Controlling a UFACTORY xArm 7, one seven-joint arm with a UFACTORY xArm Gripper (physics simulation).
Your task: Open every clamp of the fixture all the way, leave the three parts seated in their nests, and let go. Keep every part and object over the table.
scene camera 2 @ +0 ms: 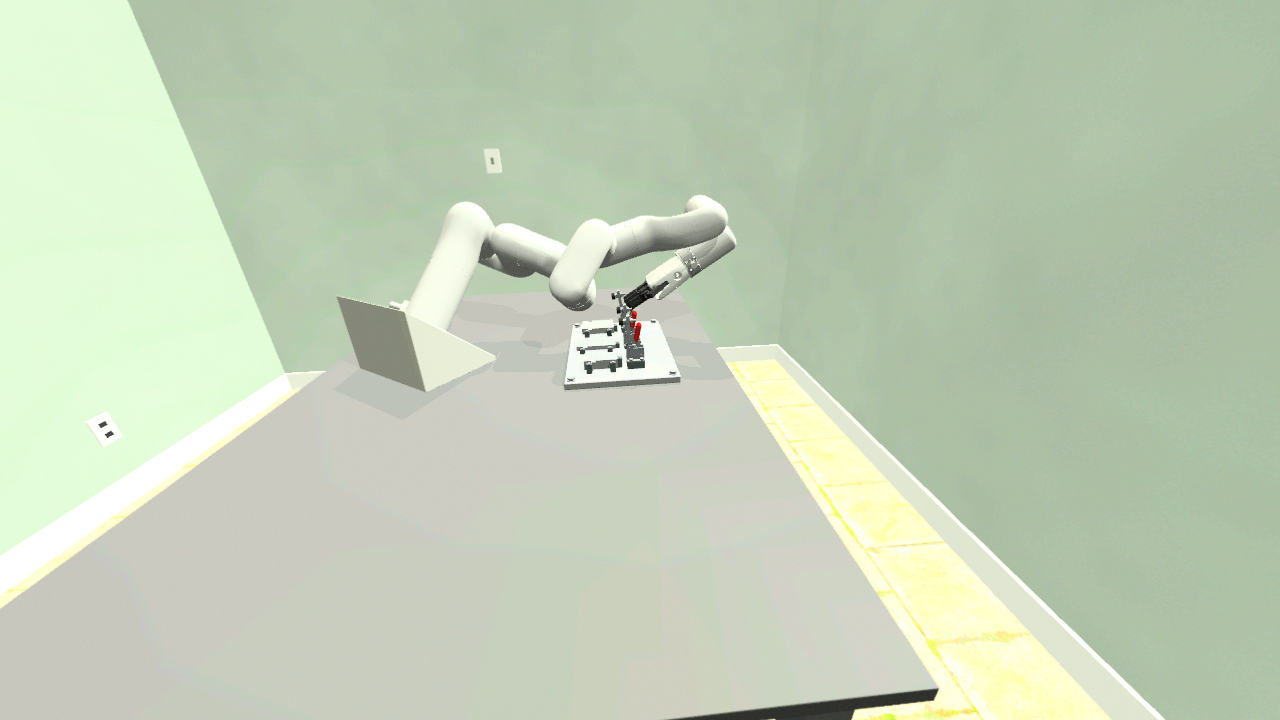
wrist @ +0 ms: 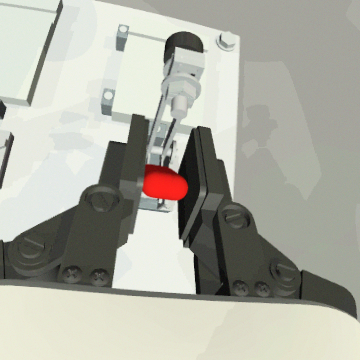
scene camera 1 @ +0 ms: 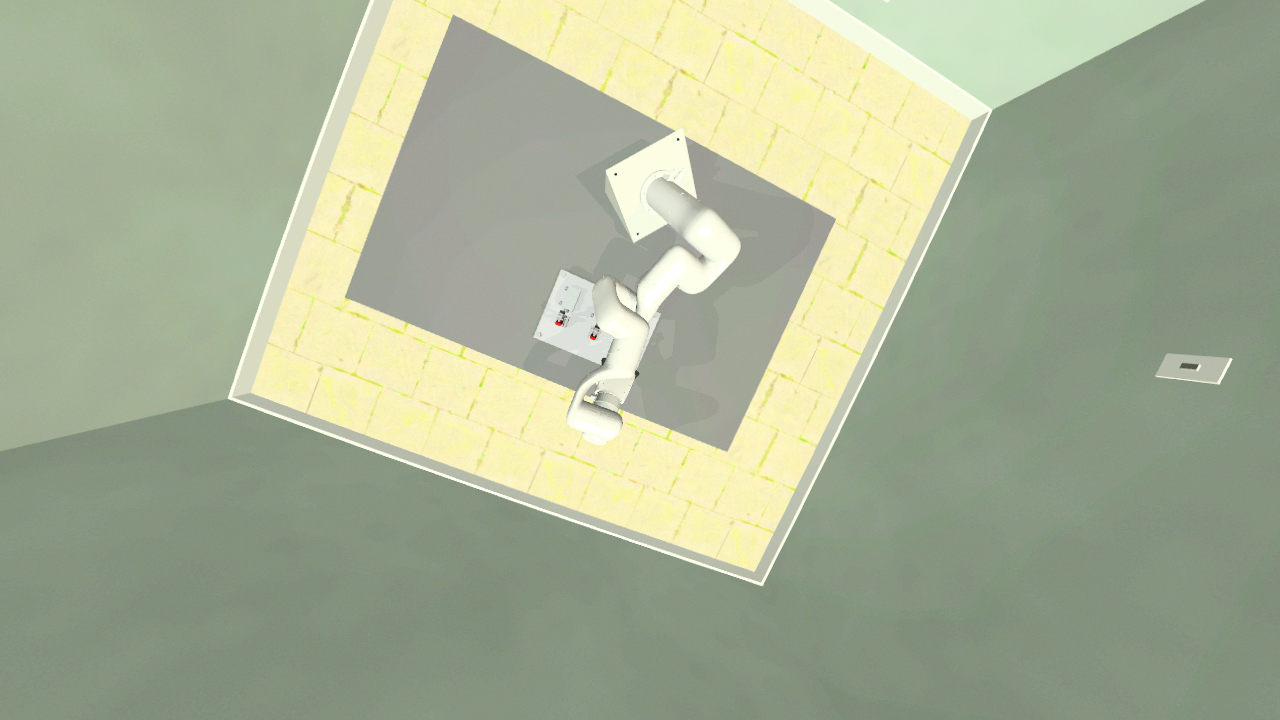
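Pixels of known places: gripper, fingertip midpoint: (scene camera 2: 626,304) (wrist: 164,146); arm's base, origin of the base link: (scene camera 2: 422,328) (scene camera 1: 658,192).
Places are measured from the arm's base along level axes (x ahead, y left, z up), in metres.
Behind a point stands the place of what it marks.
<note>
The light fixture plate (scene camera 1: 565,340) {x 0.533, y 0.024, z -0.068 m} (scene camera 2: 662,365) {x 0.542, y -0.017, z -0.067 m} (wrist: 222,100) {x 0.353, y 0.230, z -0.067 m} lies on the table. In the wrist view, my gripper (scene camera 1: 620,368) {x 0.436, y 0.195, z 0.003 m} (scene camera 2: 629,301) {x 0.436, y 0.195, z 0.003 m} (wrist: 164,146) {x 0.436, y 0.195, z 0.003 m} is shut on the red handle (wrist: 165,185) {x 0.457, y 0.199, z 0.022 m} of the end clamp, with one pad on each side. That clamp's black tip (wrist: 184,45) {x 0.406, y 0.187, z 0.034 m} shows above a pale part (wrist: 142,75) {x 0.374, y 0.167, z -0.046 m} in its nest. A second part (wrist: 22,55) {x 0.389, y 0.086, z -0.051 m} shows at the upper left. In scene camera 2, the clamp arms look raised and two red handles (scene camera 2: 637,332) {x 0.491, y -0.027, z 0.011 m} (scene camera 2: 633,315) {x 0.469, y 0.082, z 0.011 m} stand up; exact clamp angles cannot be told. The arm hides the held handle in scene camera 1.
The grey table (scene camera 1: 483,161) {x 0.226, y -0.486, z -0.083 m} (scene camera 2: 537,537) {x 0.424, y -0.479, z -0.082 m} carries the arm's slanted base (scene camera 1: 626,192) {x 0.070, y -0.072, z 0.033 m} (scene camera 2: 380,349) {x -0.041, y -0.091, z -0.013 m}. The fixture is near the table's long edge, and the wrist reaches in from beyond that edge. Corner bolts (wrist: 227,41) {x 0.300, y 0.217, z -0.060 m} stick up from the plate. The neighbouring clamps are close beside the gripper.
</note>
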